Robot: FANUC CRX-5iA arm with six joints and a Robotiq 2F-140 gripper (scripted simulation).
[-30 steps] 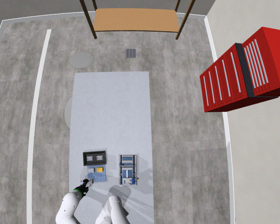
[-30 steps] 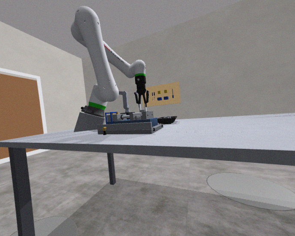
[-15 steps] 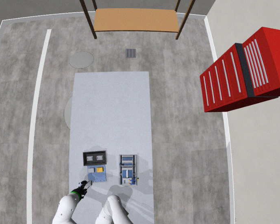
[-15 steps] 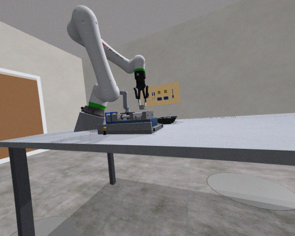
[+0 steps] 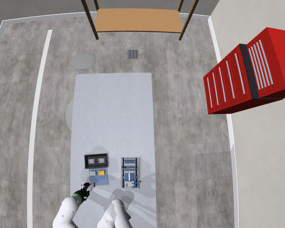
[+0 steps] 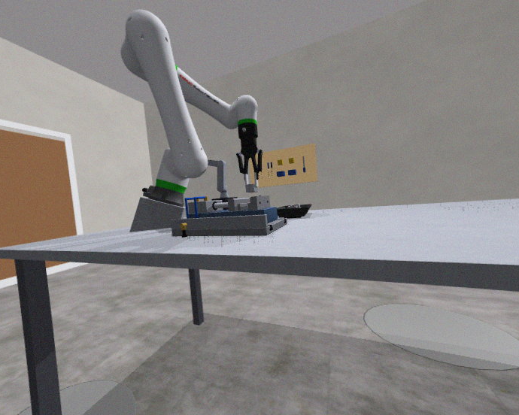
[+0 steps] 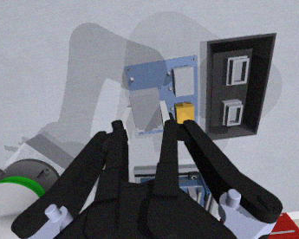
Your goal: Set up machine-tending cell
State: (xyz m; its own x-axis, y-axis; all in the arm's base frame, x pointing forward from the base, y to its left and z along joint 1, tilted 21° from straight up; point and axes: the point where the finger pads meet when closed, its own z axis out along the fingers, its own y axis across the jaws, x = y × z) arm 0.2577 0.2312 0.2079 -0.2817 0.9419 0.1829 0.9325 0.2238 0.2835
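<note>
Right now the black work stop rod is 22 cm ahead of my hand, 27 cm to the right of it and 9 cm below it. Round my hand: blue infeed plate: 4 cm ahead, 2 cm to the right, 18 cm below; hose-end block: 6 cm ahead, 35 cm to the right, 10 cm below; brass blank: 10 cm ahead, 5 cm to the right, 15 cm below.
</note>
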